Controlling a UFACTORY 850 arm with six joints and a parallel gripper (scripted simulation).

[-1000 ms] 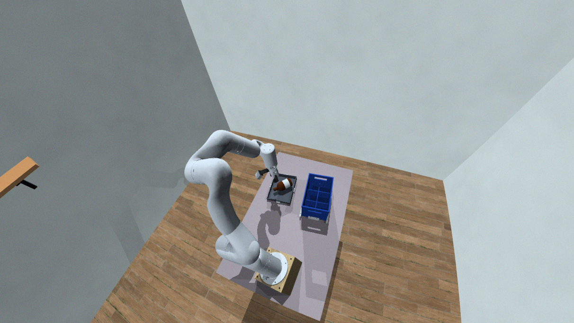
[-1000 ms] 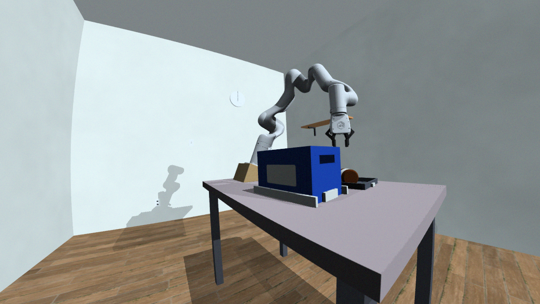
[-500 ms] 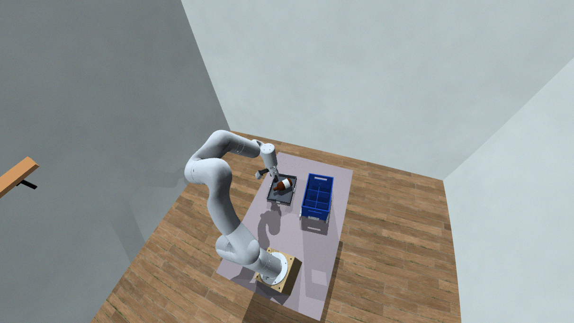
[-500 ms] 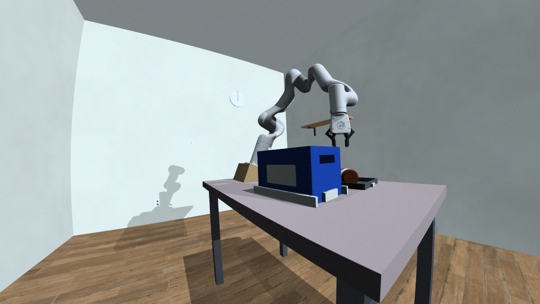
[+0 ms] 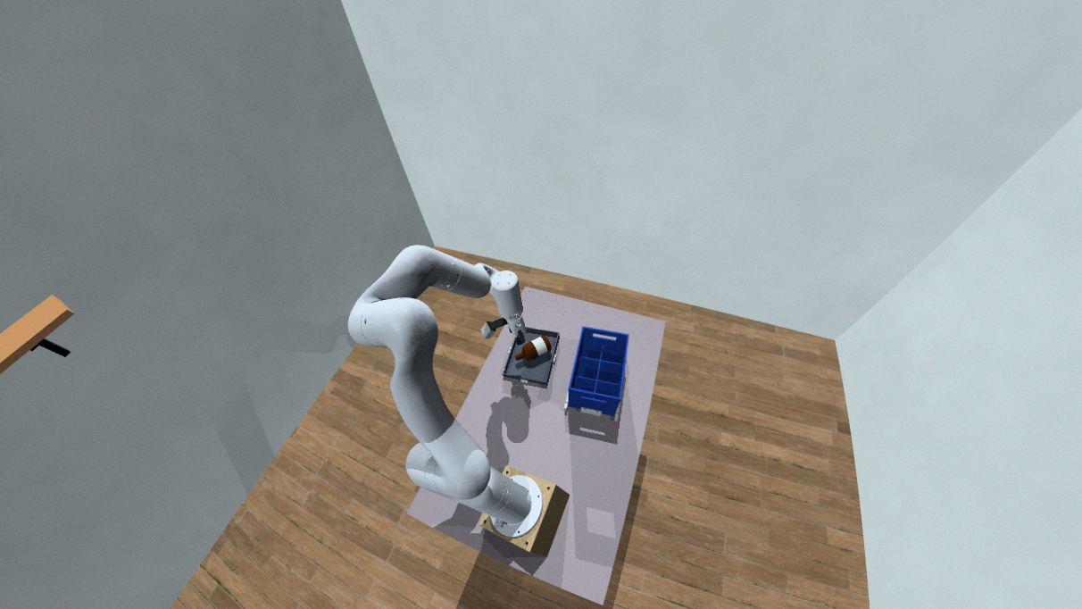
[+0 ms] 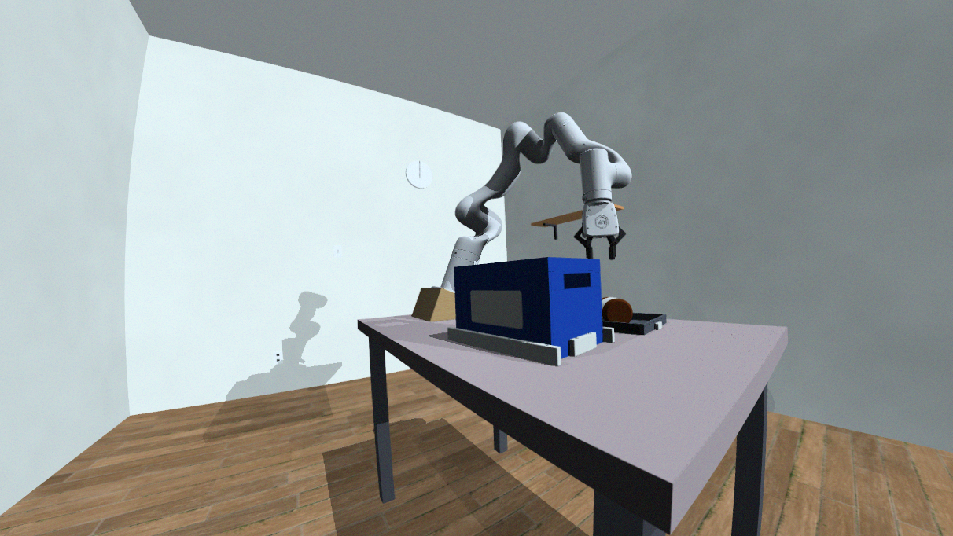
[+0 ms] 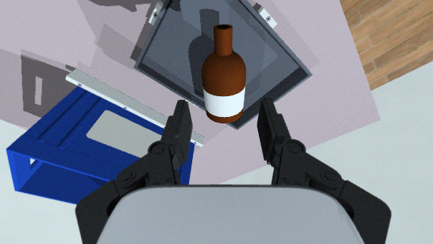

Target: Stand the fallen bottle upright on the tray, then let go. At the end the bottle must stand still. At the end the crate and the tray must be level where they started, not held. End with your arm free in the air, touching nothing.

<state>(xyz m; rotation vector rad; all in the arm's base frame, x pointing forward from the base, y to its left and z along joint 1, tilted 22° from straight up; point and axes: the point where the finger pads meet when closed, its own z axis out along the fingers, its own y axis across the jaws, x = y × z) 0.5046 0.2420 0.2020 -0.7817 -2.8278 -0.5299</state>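
The brown bottle is 4 cm ahead of my hand, 3 cm to the right of it and 16 cm below it. Also, from my hand: blue crate 6 cm ahead, 32 cm to the right, 12 cm below; dark grey tray 4 cm ahead, 3 cm to the right, 19 cm below.
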